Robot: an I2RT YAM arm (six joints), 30 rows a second.
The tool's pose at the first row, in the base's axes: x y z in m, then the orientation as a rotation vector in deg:
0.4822 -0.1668 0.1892 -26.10 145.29 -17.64
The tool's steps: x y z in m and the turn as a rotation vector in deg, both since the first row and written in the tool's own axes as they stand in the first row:
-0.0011 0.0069 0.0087 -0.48 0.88 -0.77
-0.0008 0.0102 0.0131 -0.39 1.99 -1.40
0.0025 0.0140 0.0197 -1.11 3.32 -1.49
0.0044 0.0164 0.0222 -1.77 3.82 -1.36
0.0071 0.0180 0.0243 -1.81 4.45 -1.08
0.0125 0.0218 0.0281 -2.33 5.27 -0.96
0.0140 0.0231 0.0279 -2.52 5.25 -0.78
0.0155 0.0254 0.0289 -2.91 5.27 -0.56
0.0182 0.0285 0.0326 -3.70 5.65 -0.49
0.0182 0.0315 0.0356 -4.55 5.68 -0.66
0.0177 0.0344 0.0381 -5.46 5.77 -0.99
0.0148 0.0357 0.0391 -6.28 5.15 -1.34
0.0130 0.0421 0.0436 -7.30 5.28 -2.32
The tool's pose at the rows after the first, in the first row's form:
0.4861 -0.1611 0.1804 -27.23 146.15 -17.59
0.4874 -0.1588 0.1756 -27.97 147.10 -18.28
0.4874 -0.1574 0.1674 -28.31 148.57 -17.80
0.4866 -0.1562 0.1637 -28.38 149.25 -17.06
0.4852 -0.1560 0.1602 -28.00 149.92 -17.09
0.4820 -0.1550 0.1534 -28.01 150.87 -16.62
0.4804 -0.1544 0.1524 -27.85 150.92 -16.30
0.4791 -0.1530 0.1502 -27.71 151.08 -15.72
0.4782 -0.1516 0.1449 -27.91 151.65 -14.78
0.4791 -0.1492 0.1415 -28.46 151.85 -13.76
0.4801 -0.1467 0.1388 -29.24 152.09 -12.73
0.4826 -0.1445 0.1389 -30.05 151.61 -11.62
0.4849 -0.1385 0.1341 -31.73 151.78 -10.69

